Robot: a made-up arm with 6 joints. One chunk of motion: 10 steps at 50 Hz.
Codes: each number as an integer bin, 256 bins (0 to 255) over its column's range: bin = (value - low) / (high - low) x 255, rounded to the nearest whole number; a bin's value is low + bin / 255 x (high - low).
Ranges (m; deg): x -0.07..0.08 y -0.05..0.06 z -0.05..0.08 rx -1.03..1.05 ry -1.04..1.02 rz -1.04..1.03
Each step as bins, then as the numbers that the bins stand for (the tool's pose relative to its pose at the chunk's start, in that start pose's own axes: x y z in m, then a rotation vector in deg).
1 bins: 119 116 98 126 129 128
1 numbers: 0.0000 0.0000 0.0000 0.00 0.00 0.00
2 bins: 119 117 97 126 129 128
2 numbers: 0.0000 0.0005 -0.0005 0.00 0.00 0.00
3 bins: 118 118 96 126 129 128
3 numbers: -0.0006 0.0009 -0.0011 0.00 0.00 0.00
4 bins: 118 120 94 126 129 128
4 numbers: -0.0006 0.0018 -0.0021 0.00 0.00 0.00
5 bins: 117 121 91 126 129 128
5 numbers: -0.0012 0.0022 -0.0036 0.00 0.00 0.00
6 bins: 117 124 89 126 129 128
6 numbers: -0.0012 0.0035 -0.0046 0.00 0.00 0.00
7 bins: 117 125 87 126 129 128
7 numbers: -0.0012 0.0039 -0.0056 0.00 0.00 0.00
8 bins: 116 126 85 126 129 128
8 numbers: -0.0018 0.0044 -0.0067 0.00 0.00 0.00
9 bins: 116 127 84 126 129 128
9 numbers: -0.0018 0.0048 -0.0072 0.00 0.00 0.00
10 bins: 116 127 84 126 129 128
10 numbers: -0.0018 0.0048 -0.0072 0.00 0.00 0.00
